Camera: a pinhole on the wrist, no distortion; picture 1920 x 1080 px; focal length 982.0 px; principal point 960.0 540.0 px. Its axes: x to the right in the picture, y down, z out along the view. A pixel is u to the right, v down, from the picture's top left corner.
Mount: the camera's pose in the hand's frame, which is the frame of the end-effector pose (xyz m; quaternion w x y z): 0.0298 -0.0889 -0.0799 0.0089 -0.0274 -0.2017 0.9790
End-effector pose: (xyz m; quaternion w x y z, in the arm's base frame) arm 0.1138 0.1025 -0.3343 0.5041 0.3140 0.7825 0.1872
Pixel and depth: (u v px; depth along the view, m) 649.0 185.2 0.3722
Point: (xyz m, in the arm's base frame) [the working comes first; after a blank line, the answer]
In the camera's frame: -0.1179 -0.1345 0.3722

0.3319 0.0967 -0.6252
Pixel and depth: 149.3 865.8 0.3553
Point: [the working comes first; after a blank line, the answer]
In the camera's frame: -0.2933 0.1179 0.3553

0.1143 0.0492 -0.8377
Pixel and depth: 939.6 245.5 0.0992
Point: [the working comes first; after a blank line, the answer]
In the camera's frame: -0.0021 -0.0297 0.0992

0.0963 0.0461 -0.4231
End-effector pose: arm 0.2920 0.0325 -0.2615 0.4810 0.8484 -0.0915 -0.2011
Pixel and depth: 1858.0 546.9 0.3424
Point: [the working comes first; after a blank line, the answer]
In the camera's frame: 0.3131 0.0024 0.3424

-0.0825 0.0815 -0.4695
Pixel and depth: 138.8 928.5 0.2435
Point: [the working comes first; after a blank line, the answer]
In the camera's frame: -0.2036 0.0963 0.2435

0.4289 0.0116 -0.6077
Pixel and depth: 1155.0 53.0 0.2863
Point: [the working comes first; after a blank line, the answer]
In the camera's frame: 0.0569 -0.1420 0.2863

0.1497 -0.1003 -0.4180
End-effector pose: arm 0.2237 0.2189 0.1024 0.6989 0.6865 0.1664 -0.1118
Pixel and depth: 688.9 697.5 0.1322
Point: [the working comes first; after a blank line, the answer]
In the camera's frame: -0.0365 0.0212 0.1322

0.2181 0.1832 -0.0692
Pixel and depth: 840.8 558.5 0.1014
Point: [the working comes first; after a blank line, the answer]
In the camera's frame: -0.0123 0.0019 0.1014

0.2077 0.2044 -0.0324
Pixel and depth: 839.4 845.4 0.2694
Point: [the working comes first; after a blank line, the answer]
In the camera's frame: -0.0331 0.0838 0.2694

0.1725 0.0782 -0.1673
